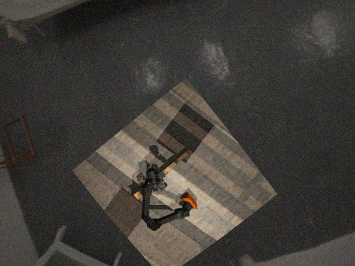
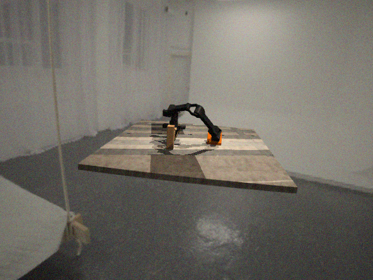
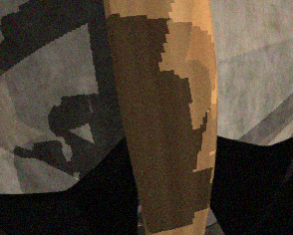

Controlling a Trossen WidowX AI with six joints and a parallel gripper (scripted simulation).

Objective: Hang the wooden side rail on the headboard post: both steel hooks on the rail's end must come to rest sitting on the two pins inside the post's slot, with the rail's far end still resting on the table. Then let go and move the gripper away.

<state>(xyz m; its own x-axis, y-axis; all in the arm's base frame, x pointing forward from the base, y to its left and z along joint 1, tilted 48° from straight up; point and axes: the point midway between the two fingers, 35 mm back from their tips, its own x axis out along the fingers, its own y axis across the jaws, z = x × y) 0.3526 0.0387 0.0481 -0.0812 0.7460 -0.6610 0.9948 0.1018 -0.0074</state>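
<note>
My gripper tip is now 17 cm to the right of the headboard post, 4 cm below it and 1 cm past it.
</note>
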